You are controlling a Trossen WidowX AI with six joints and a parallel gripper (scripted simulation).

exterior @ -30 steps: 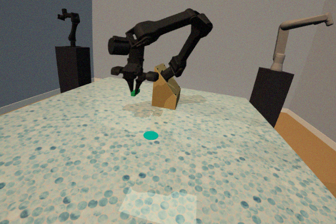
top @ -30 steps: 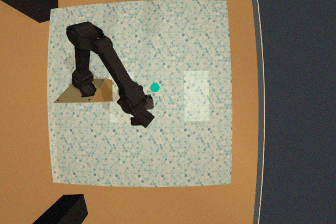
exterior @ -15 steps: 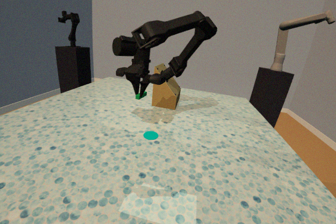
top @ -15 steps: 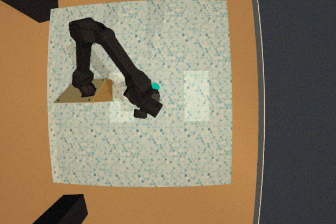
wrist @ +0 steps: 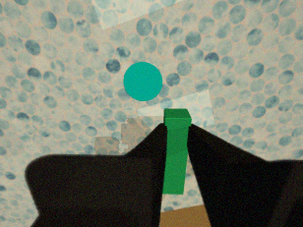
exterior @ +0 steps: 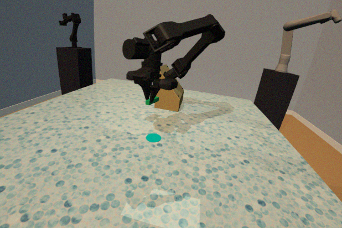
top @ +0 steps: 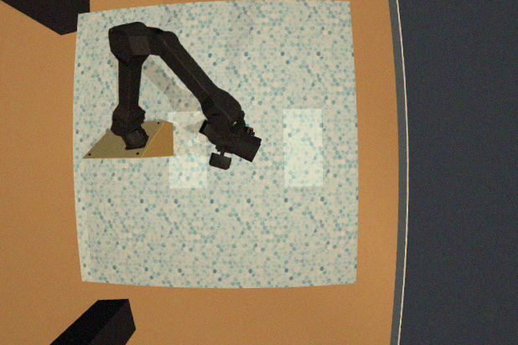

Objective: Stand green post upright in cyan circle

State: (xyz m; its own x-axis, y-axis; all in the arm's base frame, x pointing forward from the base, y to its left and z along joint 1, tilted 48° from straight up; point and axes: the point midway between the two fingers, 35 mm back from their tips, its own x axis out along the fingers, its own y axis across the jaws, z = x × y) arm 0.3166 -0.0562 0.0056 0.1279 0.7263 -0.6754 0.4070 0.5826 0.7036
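Right now my gripper tip is 2 cm short of the cyan circle, 3 cm to the right of it and 14 cm above it. Also, from my gripper tip: green post (2 cm behind, 1 cm to the left).
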